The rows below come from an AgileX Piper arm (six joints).
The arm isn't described. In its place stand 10 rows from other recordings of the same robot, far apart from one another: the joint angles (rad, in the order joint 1, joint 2, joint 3, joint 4, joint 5, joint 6), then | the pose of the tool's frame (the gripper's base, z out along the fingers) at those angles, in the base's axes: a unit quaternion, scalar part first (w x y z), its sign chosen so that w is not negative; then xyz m.
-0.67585 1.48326 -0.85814 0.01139 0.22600 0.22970 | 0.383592 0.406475 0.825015 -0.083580 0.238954 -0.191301 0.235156
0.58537 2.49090 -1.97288 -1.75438 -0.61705 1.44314 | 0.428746 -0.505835 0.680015 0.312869 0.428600 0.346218 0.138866
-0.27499 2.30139 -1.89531 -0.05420 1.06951 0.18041 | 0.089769 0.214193 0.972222 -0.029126 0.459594 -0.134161 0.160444
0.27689 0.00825 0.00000 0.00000 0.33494 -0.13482 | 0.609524 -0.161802 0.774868 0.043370 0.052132 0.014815 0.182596
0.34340 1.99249 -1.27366 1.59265 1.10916 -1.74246 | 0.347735 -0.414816 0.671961 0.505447 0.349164 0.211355 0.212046
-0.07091 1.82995 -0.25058 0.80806 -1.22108 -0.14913 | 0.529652 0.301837 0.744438 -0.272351 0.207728 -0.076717 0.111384
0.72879 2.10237 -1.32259 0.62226 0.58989 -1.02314 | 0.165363 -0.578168 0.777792 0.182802 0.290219 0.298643 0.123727
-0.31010 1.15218 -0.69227 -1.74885 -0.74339 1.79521 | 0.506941 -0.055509 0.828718 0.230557 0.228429 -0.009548 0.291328
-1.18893 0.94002 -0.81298 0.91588 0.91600 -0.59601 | 0.494024 0.393663 0.773643 0.049474 0.116354 -0.136129 0.339679
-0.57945 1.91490 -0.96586 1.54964 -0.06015 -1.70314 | 0.314361 0.208290 0.913802 -0.150856 0.307264 -0.207604 0.130931
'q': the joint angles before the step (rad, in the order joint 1, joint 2, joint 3, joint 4, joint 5, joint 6). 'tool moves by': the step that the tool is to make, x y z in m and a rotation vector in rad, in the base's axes. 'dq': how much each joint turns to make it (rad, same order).
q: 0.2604, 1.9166, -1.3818, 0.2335, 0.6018, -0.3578
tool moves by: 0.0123, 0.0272, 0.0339, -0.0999, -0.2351, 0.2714
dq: 0.0549, 0.0001, -0.1064, 0.0074, -0.0567, -0.2860
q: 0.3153, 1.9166, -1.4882, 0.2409, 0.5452, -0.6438
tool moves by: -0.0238, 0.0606, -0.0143, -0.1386, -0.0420, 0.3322
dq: 0.1493, 0.0315, -0.0002, -0.0001, 0.0122, -0.2331
